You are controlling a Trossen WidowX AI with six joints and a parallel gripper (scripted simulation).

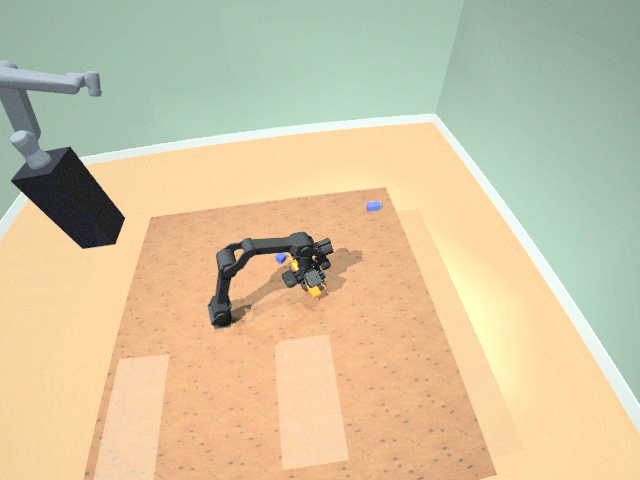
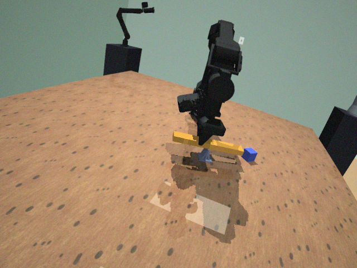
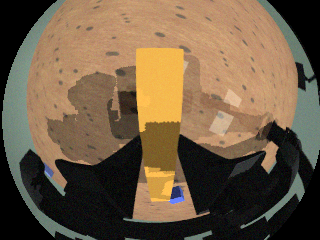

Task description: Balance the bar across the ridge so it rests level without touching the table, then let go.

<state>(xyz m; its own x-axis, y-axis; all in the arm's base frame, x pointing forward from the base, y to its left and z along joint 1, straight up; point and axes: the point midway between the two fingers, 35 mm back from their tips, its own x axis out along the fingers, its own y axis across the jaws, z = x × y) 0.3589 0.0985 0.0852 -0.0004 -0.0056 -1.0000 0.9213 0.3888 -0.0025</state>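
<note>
Right now my gripper tip is 1 cm past the yellow bar and 3 cm to the right of it. The rest, counted from my gripper tip: blue cube: 11 cm behind, 16 cm to the left, 3 cm below.
</note>
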